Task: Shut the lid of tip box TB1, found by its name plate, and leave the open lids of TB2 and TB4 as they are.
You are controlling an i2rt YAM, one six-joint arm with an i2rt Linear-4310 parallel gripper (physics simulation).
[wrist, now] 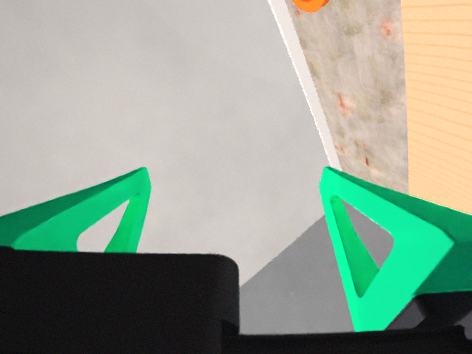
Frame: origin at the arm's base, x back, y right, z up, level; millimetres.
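Where they show: gripper, fingertip midpoint: [235, 177].
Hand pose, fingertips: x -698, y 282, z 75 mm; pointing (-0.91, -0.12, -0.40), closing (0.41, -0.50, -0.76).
Note:
After its pixels a point has its place.
My gripper [235, 177] @[x -698, y 282, z 75 mm] is open and empty, its two green fingers wide apart above a light grey surface. None of the tip boxes TB1, TB2 and TB4 can be made out in the wrist view, and no lid or name plate can be read. Part of an orange round thing [310, 4] shows at the top edge, right of the middle; what it is I cannot tell.
The light grey surface [175, 100] ends at a pale edge strip [306, 82] on the right. Beyond it lie a mottled stone-like band [357, 75] and a light wood-grained surface [440, 100] @[x -764, y 111, z -198 mm]. A darker grey area [295, 285] shows between the fingers at the bottom.

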